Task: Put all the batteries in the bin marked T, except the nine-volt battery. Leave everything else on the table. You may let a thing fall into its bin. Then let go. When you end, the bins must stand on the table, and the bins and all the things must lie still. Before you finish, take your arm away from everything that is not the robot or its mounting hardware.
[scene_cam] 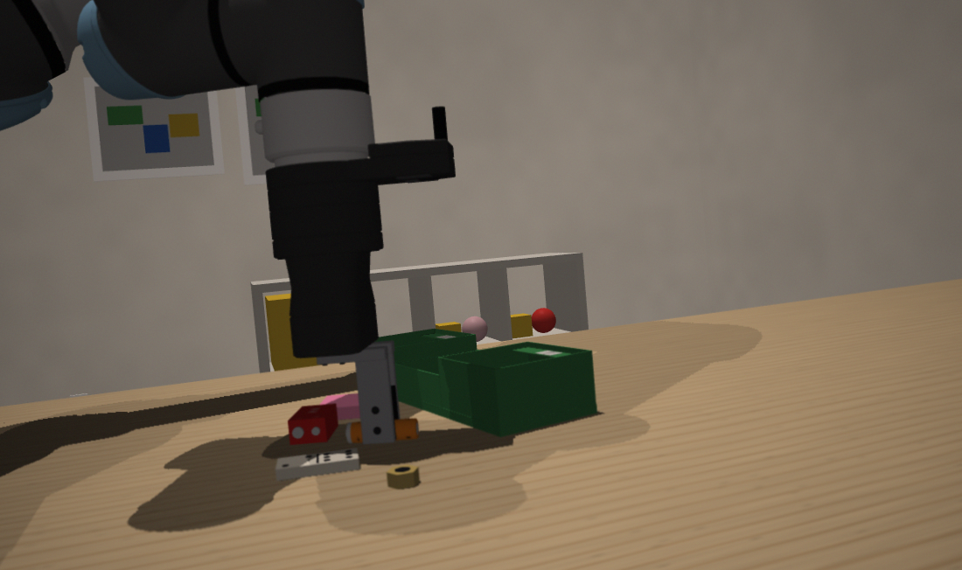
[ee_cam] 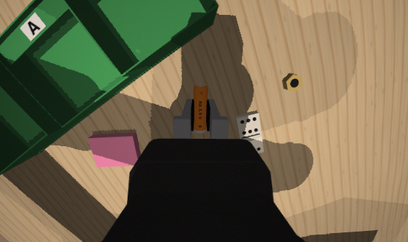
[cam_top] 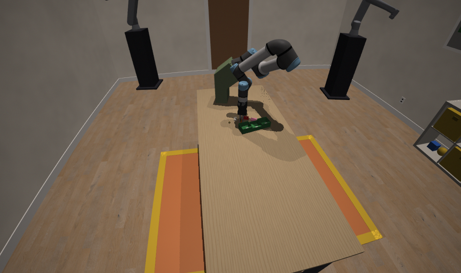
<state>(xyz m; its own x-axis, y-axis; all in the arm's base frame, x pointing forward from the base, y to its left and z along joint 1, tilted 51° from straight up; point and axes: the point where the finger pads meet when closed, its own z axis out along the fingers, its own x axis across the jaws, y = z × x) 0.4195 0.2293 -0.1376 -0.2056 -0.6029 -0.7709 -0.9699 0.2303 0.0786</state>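
Right now the red nine-volt battery is 5 cm behind my hand, 3 cm to the left of it and 1 cm below it. The rest, counted from my hand: white domino (5 cm to the right, 4 cm behind, 1 cm below); then orange cylindrical battery (1 cm below); then brass nut (10 cm to the right, 2 cm below, 1 cm ahead).
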